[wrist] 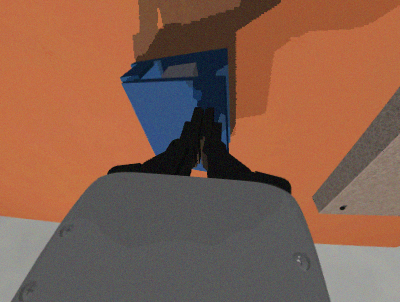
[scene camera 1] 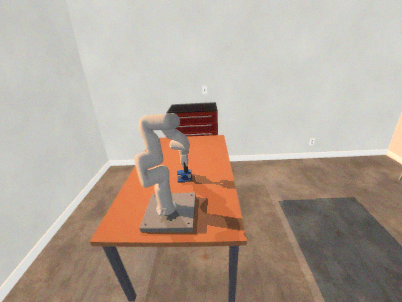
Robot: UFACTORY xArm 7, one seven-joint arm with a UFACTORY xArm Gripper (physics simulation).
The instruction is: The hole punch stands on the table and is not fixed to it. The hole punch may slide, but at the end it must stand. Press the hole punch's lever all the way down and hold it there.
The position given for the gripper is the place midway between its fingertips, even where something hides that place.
Note:
In view: the gripper [wrist: 205,121] and a blue hole punch [wrist: 213,62].

